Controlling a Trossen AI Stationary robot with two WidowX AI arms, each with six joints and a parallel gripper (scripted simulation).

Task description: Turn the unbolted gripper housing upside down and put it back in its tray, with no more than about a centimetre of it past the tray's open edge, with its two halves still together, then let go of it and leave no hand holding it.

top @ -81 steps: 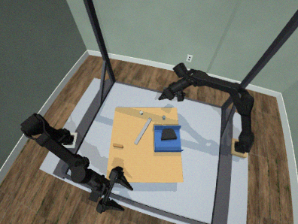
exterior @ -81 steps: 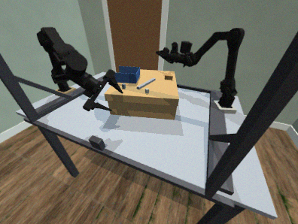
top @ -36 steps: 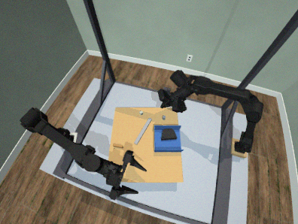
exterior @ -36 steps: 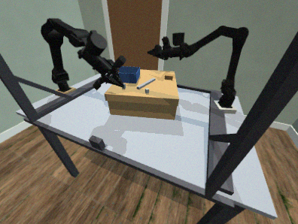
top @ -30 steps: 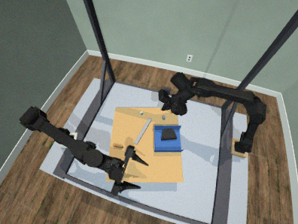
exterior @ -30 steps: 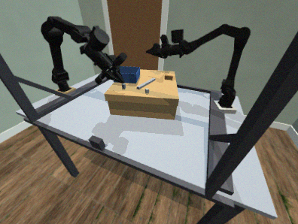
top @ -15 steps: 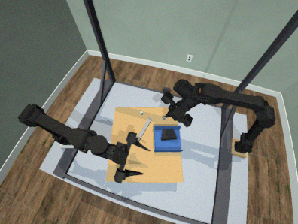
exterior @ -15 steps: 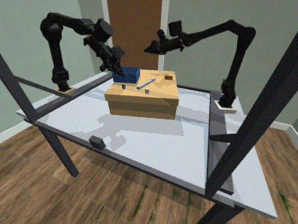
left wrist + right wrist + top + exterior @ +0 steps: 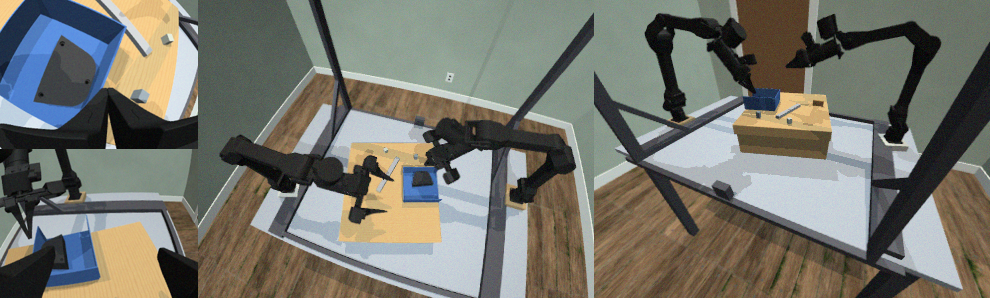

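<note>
My left hand is 4 cm short of the gripper housing, 2 cm to the left of it and 7 cm above it. Also, from my left hand: grey bar (2 cm ahead, 15 cm to the right, 10 cm below); then tray (6 cm ahead, 5 cm to the right, 8 cm below).
</note>
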